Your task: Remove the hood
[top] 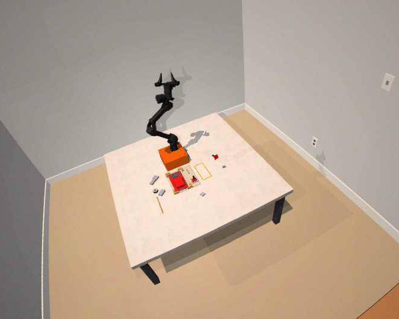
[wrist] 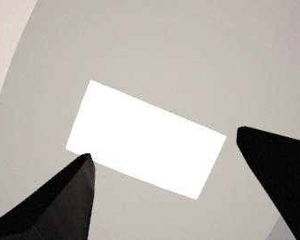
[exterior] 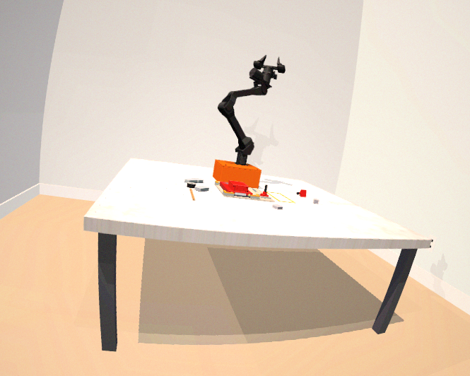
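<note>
Right now the red hood is 730 mm below my gripper tip, 420 mm ahead of it and 190 mm to the right of it. The rest, counted from my gripper tip: wheel (770 mm below, 390 mm to the right, 380 mm ahead); then thin stick (770 mm below, 530 mm ahead, 390 mm to the right).
</note>
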